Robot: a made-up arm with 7 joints. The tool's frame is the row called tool.
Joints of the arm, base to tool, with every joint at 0 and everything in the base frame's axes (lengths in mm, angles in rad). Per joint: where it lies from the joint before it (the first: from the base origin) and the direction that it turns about. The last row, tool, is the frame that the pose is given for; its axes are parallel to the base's.
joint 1: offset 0 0 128 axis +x
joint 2: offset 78 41 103 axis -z
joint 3: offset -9 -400 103 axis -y
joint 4: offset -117 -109 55 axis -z
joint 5: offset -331 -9 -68 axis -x
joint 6: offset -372 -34 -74 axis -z
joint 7: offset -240 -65 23 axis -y
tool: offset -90 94 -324
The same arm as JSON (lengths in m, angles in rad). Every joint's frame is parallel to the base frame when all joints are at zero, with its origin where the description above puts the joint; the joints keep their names.
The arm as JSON. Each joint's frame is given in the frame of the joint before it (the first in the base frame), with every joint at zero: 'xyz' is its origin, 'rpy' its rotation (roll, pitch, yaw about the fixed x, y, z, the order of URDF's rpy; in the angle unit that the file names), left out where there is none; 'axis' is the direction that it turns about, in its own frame. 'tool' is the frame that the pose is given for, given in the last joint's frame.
{"units": {"length": "m", "angle": "rad"}, "joints": [
  {"name": "joint 1", "type": "revolute", "origin": {"xyz": [0.0, 0.0, 0.128]}, "axis": "+x"},
  {"name": "joint 2", "type": "revolute", "origin": {"xyz": [0.078, 0.041, 0.103]}, "axis": "-z"},
  {"name": "joint 3", "type": "revolute", "origin": {"xyz": [-0.009, -0.4, 0.103]}, "axis": "-y"},
  {"name": "joint 4", "type": "revolute", "origin": {"xyz": [-0.117, -0.109, 0.055]}, "axis": "-z"},
  {"name": "joint 5", "type": "revolute", "origin": {"xyz": [-0.331, -0.009, -0.068]}, "axis": "-x"},
  {"name": "joint 6", "type": "revolute", "origin": {"xyz": [-0.372, -0.034, -0.074]}, "axis": "-z"},
  {"name": "joint 7", "type": "revolute", "origin": {"xyz": [-0.24, -0.065, 0.023]}, "axis": "-y"}
], "tool": {"origin": {"xyz": [-0.09, 0.094, -0.324]}}}

